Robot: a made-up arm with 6 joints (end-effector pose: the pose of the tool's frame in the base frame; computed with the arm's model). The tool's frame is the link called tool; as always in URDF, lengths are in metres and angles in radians.
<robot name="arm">
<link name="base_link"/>
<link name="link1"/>
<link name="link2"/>
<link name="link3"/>
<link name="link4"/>
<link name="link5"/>
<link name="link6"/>
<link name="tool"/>
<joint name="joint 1" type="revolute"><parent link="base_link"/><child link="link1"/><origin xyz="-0.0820 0.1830 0.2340"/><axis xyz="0 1 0"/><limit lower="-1.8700" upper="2.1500"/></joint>
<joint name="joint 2" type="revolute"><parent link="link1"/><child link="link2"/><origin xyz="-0.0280 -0.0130 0.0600"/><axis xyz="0.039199 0.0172 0.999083"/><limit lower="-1.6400" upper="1.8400"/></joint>
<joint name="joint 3" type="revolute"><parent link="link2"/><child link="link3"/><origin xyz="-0.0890 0.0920 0.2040"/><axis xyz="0 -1 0"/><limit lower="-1.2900" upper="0.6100"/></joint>
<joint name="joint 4" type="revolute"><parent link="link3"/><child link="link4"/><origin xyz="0.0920 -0.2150 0.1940"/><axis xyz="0.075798 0.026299 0.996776"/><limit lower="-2.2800" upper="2.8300"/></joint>
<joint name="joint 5" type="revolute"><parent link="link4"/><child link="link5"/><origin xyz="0.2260 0.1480 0.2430"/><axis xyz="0.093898 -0.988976 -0.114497"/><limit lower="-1.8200" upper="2.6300"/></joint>
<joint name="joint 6" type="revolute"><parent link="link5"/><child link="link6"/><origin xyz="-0.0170 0.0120 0.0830"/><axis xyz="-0.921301 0.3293 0.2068"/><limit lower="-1.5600" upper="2.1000"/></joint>
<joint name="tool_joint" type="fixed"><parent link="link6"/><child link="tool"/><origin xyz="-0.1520 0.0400 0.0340" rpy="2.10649 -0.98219 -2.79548"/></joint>
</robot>
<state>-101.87 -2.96 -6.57 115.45 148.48 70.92</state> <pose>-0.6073 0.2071 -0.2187 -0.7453 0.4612 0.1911 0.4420</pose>
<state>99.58 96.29 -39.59 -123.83 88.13 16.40</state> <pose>0.1928 0.4850 -0.0982 -0.0091 -0.8881 0.0390 0.4579</pose>
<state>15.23 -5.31 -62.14 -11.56 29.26 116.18</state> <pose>0.3777 0.2295 0.4625 -0.2466 -0.2449 0.6287 0.6956</pose>
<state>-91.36 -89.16 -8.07 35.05 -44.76 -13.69</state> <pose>-0.9706 0.0829 0.3324 0.2007 -0.6147 -0.7584 0.0815</pose>
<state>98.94 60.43 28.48 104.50 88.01 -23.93</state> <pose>0.3989 -0.2051 0.2881 0.4222 0.3783 -0.8238 0.0016</pose>
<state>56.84 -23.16 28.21 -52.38 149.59 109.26</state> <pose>0.5842 -0.0644 0.5595 0.7543 0.3137 -0.1854 0.5462</pose>
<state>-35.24 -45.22 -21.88 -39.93 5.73 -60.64</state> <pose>-0.2691 -0.0399 0.9029 0.1919 0.4279 0.8149 0.3405</pose>
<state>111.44 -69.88 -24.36 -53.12 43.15 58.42</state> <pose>0.3835 -0.1227 -0.0562 -0.6520 0.1315 0.7079 0.2375</pose>
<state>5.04 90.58 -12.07 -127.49 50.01 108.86</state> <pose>0.2331 0.4304 0.7996 -0.7926 -0.5249 0.2573 0.1733</pose>
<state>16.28 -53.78 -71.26 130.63 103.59 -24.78</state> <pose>-0.0035 -0.0222 0.7746 -0.2309 0.0372 0.9352 0.2661</pose>
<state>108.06 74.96 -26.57 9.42 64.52 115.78</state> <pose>0.4682 0.3449 0.1369 0.3870 -0.4780 0.1986 0.7631</pose>
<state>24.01 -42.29 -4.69 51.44 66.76 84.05</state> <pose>0.1041 0.3013 0.8431 -0.3903 -0.8636 0.0649 0.3124</pose>
